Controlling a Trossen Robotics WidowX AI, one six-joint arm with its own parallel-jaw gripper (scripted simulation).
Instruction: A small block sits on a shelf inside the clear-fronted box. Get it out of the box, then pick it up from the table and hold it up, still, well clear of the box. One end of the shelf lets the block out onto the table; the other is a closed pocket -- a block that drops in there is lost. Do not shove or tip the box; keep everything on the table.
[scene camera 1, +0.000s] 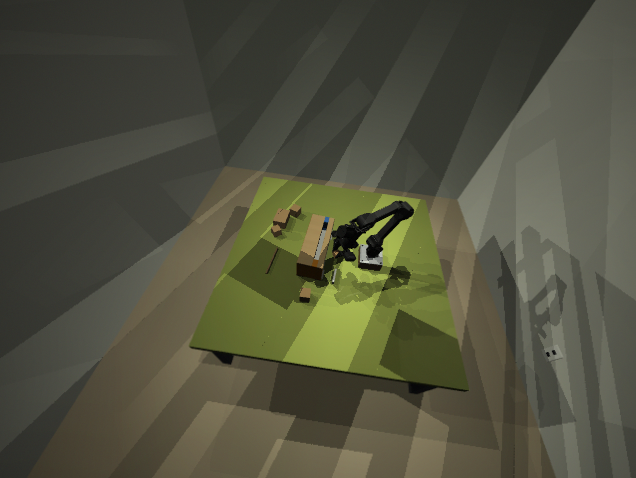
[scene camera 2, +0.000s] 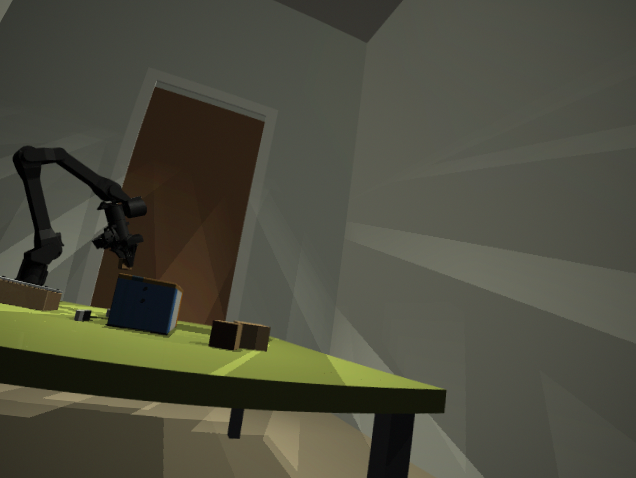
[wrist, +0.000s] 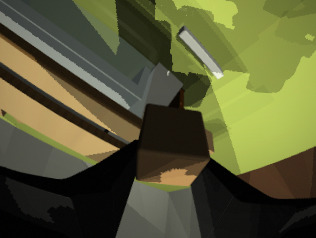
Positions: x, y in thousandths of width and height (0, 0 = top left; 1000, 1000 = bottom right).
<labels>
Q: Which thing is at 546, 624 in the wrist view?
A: A brown block.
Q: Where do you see my gripper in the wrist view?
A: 524, 628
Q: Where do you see my gripper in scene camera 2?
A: At 202, 560
</labels>
